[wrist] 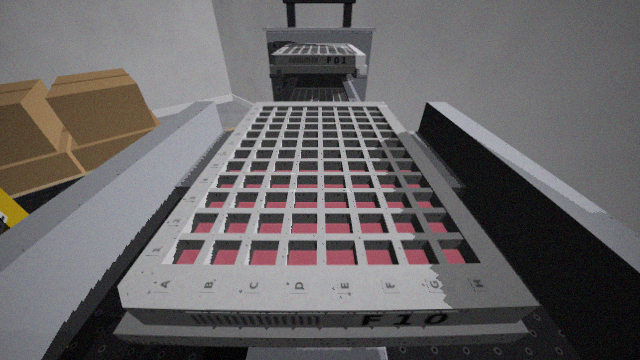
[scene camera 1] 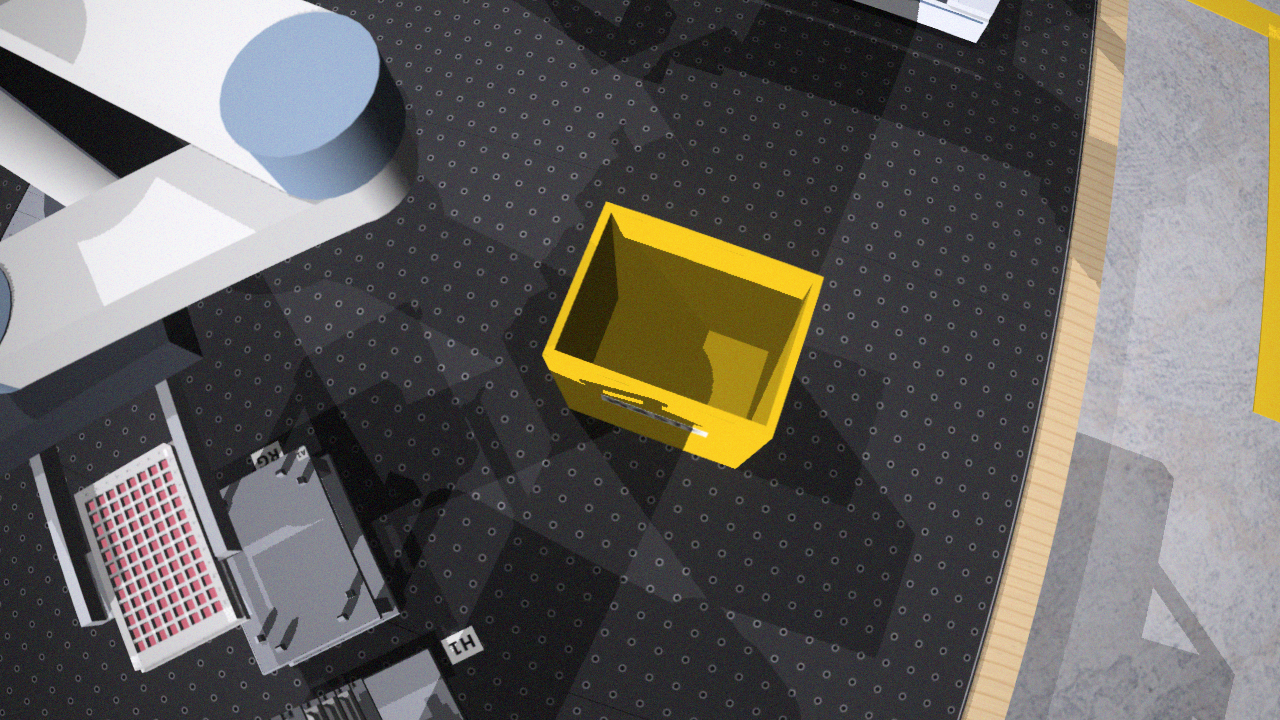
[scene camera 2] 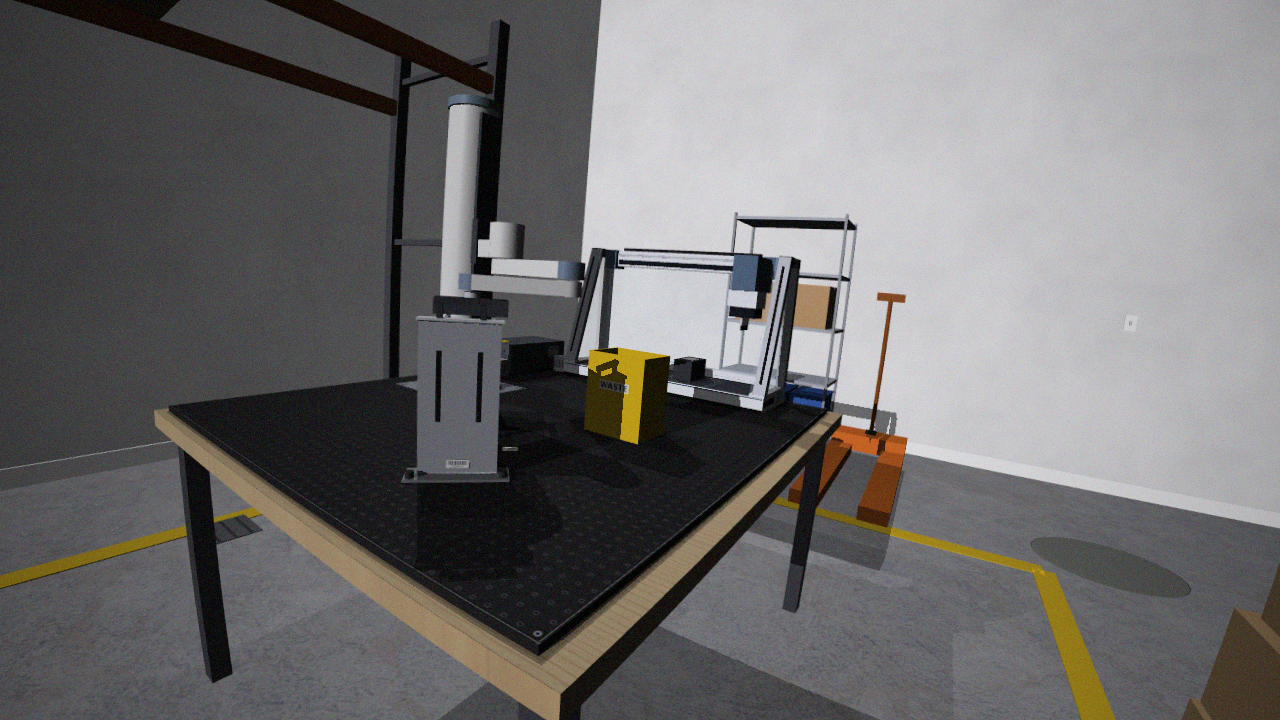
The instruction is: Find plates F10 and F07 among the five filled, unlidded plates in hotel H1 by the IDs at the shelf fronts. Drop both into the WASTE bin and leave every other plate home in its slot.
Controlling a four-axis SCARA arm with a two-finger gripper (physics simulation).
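Places are measured from the arm's base along level axes (x ahead, y left, z up), in millimetres.
Pixels of known places: gripper, fingertip midpoint: (wrist: 320,121) (scene camera 1: 161,589).
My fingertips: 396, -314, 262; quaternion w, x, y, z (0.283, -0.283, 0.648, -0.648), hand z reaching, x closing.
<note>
For each thing: its middle in the pictures, then the offset to it from my fingertips, as dx, dy, dz. "spot": a spot on its surface instead.
- marked F10 at the middle of its body: (wrist: 320,162) (scene camera 1: 156,555) -17, +16, -9
- Hotel H1 at a spot on its surface: (wrist: 369,42) spot: +127, -207, +19
- plate F01 at the middle of its body: (wrist: 318,55) +125, -114, +10
- plate at the middle of its body: (wrist: 318,105) +125, -114, -46
- yellow WASTE bin at the middle of its body: (scene camera 1: 679,351) (scene camera 2: 626,393) +250, +288, -149
- grey nest at the middle of its body: (scene camera 1: 294,560) (wrist: 317,327) -12, +14, -214
- H1 label at a spot on its surface: (scene camera 1: 461,643) spot: +150, -3, -249
A white plate with pink-filled wells, marked F10 (scene camera 1: 156,555) (wrist: 320,292), is level between the two long fingers of my gripper (scene camera 1: 143,537) (wrist: 320,121). The gripper is shut on it, and the plate is clear of the hotel. Hotel H1 (wrist: 369,42) stands beyond it in the wrist view, with plate F01 (wrist: 310,59) in a high slot and part of another plate (wrist: 317,95) below, its ID hidden. F07 cannot be made out. The yellow WASTE bin (scene camera 1: 707,241) (scene camera 2: 605,416) stands open-topped; its visible floor holds no plate.
A grey nest (scene camera 1: 299,555) with upright corner posts, labelled RG, lies beside the held plate in scene camera 1. The H1 label (scene camera 1: 461,643) is near the bottom edge. A gantry machine (scene camera 2: 680,259) stands behind the bin. Cardboard boxes (wrist: 100,115) show left in the wrist view.
</note>
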